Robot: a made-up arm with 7 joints. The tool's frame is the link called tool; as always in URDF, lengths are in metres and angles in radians. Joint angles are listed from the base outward. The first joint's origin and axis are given. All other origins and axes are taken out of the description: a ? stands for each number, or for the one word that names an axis. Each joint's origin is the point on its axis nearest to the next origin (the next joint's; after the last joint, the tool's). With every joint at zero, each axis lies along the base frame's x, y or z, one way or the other. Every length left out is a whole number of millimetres.
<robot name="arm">
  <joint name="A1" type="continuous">
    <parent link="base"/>
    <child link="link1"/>
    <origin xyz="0 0 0.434" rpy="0 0 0"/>
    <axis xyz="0 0 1"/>
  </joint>
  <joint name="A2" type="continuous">
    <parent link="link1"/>
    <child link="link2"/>
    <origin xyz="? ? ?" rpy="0 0 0"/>
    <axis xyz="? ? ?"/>
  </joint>
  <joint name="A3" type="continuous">
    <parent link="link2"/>
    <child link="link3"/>
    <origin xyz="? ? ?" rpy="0 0 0"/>
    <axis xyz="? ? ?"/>
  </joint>
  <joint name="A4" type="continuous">
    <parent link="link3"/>
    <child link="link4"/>
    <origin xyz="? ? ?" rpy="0 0 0"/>
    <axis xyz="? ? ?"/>
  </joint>
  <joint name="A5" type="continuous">
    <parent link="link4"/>
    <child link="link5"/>
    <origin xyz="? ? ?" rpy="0 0 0"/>
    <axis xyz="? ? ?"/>
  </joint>
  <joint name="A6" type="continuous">
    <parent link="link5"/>
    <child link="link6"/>
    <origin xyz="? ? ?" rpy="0 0 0"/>
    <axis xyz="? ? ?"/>
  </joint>
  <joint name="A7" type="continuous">
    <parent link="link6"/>
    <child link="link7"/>
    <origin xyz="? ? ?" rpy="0 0 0"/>
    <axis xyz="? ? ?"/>
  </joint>
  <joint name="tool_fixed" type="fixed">
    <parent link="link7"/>
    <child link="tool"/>
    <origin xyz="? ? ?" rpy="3.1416 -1.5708 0"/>
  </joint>
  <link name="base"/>
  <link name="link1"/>
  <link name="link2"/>
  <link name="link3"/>
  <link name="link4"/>
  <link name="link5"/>
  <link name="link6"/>
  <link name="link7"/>
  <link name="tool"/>
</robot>
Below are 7 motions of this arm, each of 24 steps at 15 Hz.
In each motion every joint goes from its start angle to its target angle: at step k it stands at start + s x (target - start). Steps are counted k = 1, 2, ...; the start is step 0. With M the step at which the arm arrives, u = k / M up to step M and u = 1 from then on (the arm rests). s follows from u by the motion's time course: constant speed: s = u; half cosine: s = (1 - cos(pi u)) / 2; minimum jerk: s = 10 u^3 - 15 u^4 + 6 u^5.
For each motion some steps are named. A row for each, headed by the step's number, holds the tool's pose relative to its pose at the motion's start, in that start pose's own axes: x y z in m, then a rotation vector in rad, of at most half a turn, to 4 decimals.
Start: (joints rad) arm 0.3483 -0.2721 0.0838 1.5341 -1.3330 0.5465 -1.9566
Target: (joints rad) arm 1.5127 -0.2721 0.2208 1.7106 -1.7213 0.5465 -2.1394
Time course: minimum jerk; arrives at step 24
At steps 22, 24:
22: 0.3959 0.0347 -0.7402 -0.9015 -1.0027 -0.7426
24: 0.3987 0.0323 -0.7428 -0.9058 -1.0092 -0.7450

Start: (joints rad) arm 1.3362 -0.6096 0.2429 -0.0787 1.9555 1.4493 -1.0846
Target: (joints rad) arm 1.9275 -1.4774 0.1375 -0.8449 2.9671 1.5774 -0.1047
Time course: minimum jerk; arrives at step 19
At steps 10, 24:
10: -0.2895 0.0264 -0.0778 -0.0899 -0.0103 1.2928
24: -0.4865 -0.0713 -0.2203 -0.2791 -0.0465 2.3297

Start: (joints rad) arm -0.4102 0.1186 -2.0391 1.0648 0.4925 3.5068 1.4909
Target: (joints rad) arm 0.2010 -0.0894 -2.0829 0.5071 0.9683 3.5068 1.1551
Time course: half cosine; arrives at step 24
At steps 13, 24:
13: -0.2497 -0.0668 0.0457 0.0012 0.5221 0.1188
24: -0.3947 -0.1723 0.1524 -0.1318 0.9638 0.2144

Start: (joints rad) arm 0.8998 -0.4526 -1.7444 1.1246 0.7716 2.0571 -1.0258
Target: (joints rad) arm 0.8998 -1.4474 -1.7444 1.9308 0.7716 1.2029 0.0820
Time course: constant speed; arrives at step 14
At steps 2, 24:
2: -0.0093 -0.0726 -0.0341 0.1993 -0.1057 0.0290
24: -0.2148 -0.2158 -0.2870 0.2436 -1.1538 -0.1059

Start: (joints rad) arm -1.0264 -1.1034 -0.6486 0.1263 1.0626 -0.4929 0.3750
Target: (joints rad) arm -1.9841 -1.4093 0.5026 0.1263 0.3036 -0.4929 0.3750
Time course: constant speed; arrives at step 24
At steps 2, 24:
2: 0.0133 0.0629 -0.0010 0.0338 -0.0134 0.0618
24: -0.1569 0.7523 0.0186 0.5783 0.0156 0.6490

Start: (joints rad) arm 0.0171 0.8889 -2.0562 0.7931 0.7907 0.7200 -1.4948
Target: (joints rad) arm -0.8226 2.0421 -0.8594 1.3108 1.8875 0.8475 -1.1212
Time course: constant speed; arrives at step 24
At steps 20, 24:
20: -0.0993 0.0396 -0.3700 0.3590 1.8070 1.3458
24: -0.0639 0.0056 -0.5400 0.6799 2.1819 1.2924

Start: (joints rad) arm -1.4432 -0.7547 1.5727 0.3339 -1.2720 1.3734 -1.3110
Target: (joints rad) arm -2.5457 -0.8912 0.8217 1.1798 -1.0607 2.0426 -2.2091
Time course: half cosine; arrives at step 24
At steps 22, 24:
22: -0.4615 -0.1804 -0.4049 0.6028 -0.3852 -1.4436
24: -0.4680 -0.1814 -0.4214 0.6218 -0.3940 -1.4555

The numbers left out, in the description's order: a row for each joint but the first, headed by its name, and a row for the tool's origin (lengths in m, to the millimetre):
A2: xyz 0 -0.065 0, axis 0 -1 0
A3: xyz 0 0 0.371, axis 0 0 1
A4: xyz 0.021 0.058 0, axis 0 1 0
A5: xyz -0.021 0 0.487, axis 0 0 1
A6: xyz 0 -0.095 0, axis 0 -1 0
A7: xyz 0.01 0 0.076, axis 1 0 0
tool: xyz 0 0 0

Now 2 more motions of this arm.
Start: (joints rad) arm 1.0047 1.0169 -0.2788 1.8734 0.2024 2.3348 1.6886
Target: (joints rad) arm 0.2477 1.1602 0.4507 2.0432 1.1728 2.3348 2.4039
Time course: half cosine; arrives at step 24
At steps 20, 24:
20: -0.1869 0.1181 -0.1998 -0.0262 0.1557 0.8194
24: -0.1900 0.1344 -0.2177 -0.0273 0.1815 0.8622

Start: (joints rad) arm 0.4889 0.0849 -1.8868 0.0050 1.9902 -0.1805 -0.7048
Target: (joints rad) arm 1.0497 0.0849 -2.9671 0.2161 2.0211 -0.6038 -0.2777
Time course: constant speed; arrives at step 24
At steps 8, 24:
8: -0.0511 0.0350 -0.0184 -0.0495 -0.1689 0.2572
24: -0.1389 0.0614 -0.0810 -0.1988 -0.4463 0.7983

